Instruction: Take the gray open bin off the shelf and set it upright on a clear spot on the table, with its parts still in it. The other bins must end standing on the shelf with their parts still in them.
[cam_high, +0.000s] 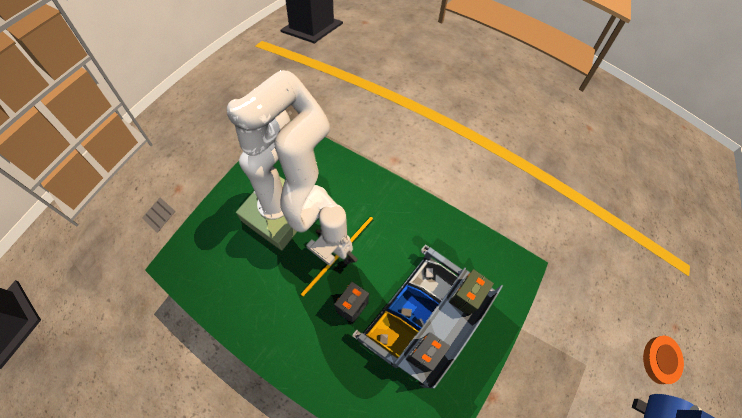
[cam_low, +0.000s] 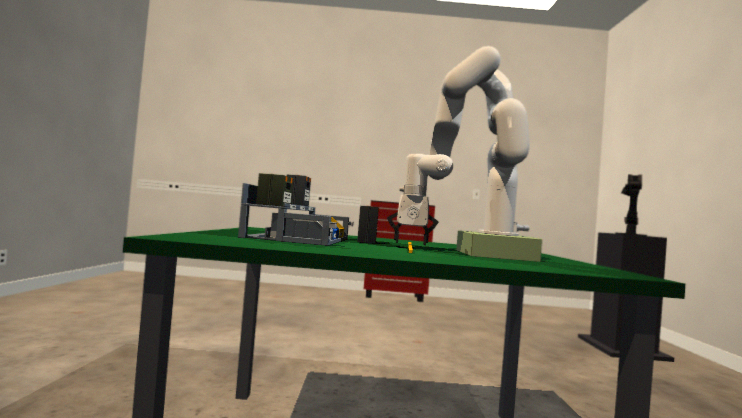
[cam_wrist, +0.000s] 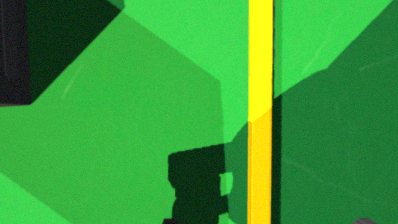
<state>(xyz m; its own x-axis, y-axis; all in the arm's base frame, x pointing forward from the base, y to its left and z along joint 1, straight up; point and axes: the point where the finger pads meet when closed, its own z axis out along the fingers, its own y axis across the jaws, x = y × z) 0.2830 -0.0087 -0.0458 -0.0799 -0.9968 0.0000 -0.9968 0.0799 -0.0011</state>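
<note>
The yellow bar lies 2 cm below my hand. The rest, counted from my hand: blue bin (34 cm ahead, 3 cm to the right, 2 cm above); then yellow bin (33 cm ahead, 14 cm to the right, 2 cm above); then dark box (15 cm ahead, 12 cm to the right, 4 cm above).
</note>
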